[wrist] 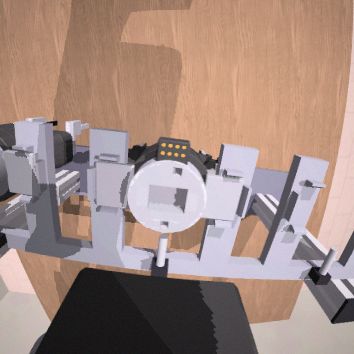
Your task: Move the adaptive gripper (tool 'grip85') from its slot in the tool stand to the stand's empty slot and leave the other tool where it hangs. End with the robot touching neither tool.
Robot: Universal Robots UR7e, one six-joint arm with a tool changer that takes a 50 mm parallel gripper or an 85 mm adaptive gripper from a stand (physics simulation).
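Places are measured from the arm's base along level axes (x ahead, y left, z up), in centimetres.
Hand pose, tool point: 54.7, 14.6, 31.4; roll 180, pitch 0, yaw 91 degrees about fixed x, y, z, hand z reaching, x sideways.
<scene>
Each offset is from my tool point to the top centre of the thing, as dx, dy, dz. "spot": to the spot under its first point. Level surfaces: height alone.
The adaptive gripper [155,175] hangs in the middle slot of the tool stand [225,267]. Its round pale coupling plate faces the camera, with a block of gold contacts behind it, and its side lugs rest at the two posts. Its fingertips are hidden beneath it, so their opening cannot be told. The arm's black end [150,315] fills the bottom of the view, apart from the adaptive gripper in the picture, with no tool showing on it. The other tool @(spot: -0.1, -14.1, -21.9) [62,149], dark with pale fingers, hangs in the left slot, partly cut off. The right slot shows no tool and runs out of the frame.
Upright posts [107,142] [240,155] flank the middle slot. Short pins [162,251] [329,261] stand at the front of the middle and right slots. Metal profile rails @(spot: +1.2, +11.2, -13.6) [280,217] run beneath the stand, over the wooden table top @(dz -41.8) [260,60].
</scene>
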